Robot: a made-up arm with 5 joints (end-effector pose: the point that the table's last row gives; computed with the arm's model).
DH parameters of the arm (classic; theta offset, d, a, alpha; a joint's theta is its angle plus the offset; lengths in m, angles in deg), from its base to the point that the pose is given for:
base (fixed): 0.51 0 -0.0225 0
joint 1: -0.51 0.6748 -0.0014 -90
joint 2: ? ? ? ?
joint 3: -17.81 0 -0.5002 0
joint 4: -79.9 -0.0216 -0.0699 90
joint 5: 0 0.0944 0.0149 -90
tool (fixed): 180 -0.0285 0 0
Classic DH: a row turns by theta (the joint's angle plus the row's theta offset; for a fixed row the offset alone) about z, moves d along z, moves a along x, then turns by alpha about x.
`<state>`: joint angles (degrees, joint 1 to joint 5).
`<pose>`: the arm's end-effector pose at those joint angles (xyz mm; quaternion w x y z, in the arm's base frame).
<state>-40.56 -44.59 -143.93 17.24 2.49</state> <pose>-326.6 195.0 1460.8 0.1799 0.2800 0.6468 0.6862</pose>
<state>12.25 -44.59 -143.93 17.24 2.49</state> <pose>-361.8 -124.4 1460.8 0.1440 0.0369 -0.7038 -0.6947</pose>
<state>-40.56 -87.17 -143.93 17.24 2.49</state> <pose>-659.2 479.7 1012.3 0.4122 0.0291 0.7150 0.5639</pose>
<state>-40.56 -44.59 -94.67 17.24 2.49</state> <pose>57.1 -133.4 1411.3 0.1171 -0.5205 -0.4589 -0.7104</pose>
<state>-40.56 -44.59 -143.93 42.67 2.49</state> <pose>-290.6 164.2 1467.7 0.0273 0.4136 0.5628 0.7152</pose>
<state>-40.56 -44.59 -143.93 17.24 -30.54</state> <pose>-342.7 203.1 1463.5 0.3564 0.4635 0.5689 0.5783</pose>
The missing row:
joint 2: -82.29 0 0.2632 0
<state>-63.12 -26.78 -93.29 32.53 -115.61</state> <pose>135.2 -361.5 1344.1 0.0311 0.9471 0.2312 -0.2204</pose>
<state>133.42 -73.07 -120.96 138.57 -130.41</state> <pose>201.1 -215.4 1270.9 0.4095 -0.4268 0.7947 -0.1368</pose>
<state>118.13 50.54 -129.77 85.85 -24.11</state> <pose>-342.5 712.3 705.8 0.1986 -0.2583 -0.6401 0.6958</pose>
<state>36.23 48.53 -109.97 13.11 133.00</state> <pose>619.1 480.7 644.2 0.7166 -0.1403 0.4552 -0.5095</pose>
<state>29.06 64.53 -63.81 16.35 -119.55</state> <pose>337.6 176.5 141.4 0.2637 -0.1146 -0.5993 0.7471</pose>
